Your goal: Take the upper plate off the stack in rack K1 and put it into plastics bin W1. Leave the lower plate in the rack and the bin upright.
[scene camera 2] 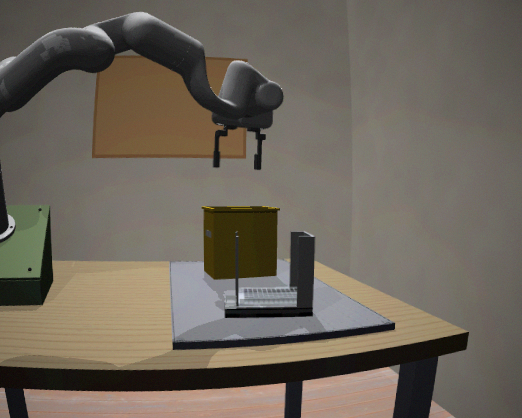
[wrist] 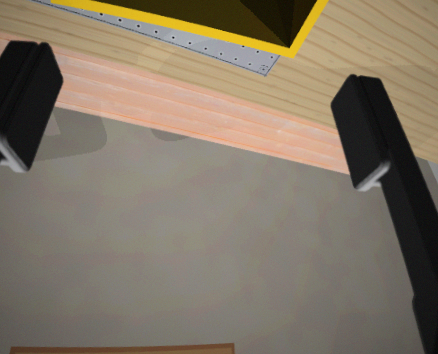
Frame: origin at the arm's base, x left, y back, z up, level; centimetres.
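Seen in the pictures: hand at its tool point: (scene camera 2: pixel 237 160) (wrist: pixel 205 116).
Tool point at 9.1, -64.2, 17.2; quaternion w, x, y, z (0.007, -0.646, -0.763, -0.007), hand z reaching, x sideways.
Note:
Offsets run from my tool point to a thing's top centre, as dx, dy, dz. Level surfaces: height alone.
My gripper (scene camera 2: pixel 237 161) (wrist: pixel 197 130) is open with empty space between its fingers, high above the yellow plastics bin W1 @[-1.4, -0.3, -12.6] (scene camera 2: pixel 241 245) (wrist: pixel 200 30). The bin stands upright behind the rack; in the wrist view part of its rim and dark inside show at the top, and its floor is out of sight. Rack K1 @[-36.0, +4.4, -16.0] (scene camera 2: pixel 305 272) stands in front of the bin, with a tall grey corner post at its right and a thin post at its left. A clear, low plate @[-36.2, +3.4, -27.1] (scene camera 2: pixel 268 296) lies in the rack. The upper plate does not show in either view; the bin's walls hide its contents in the scene view.
The bin and rack stand on a grey mat @[dz -30.6] (scene camera 2: pixel 200 327) (wrist: pixel 205 48) on the wooden table @[dz -31.9] (scene camera 2: pixel 110 320) (wrist: pixel 395 100). The arm's green base (scene camera 2: pixel 25 245) is at the left. An orange-brown board (scene camera 2: pixel 150 110) (wrist: pixel 125 349) hangs on the wall behind.

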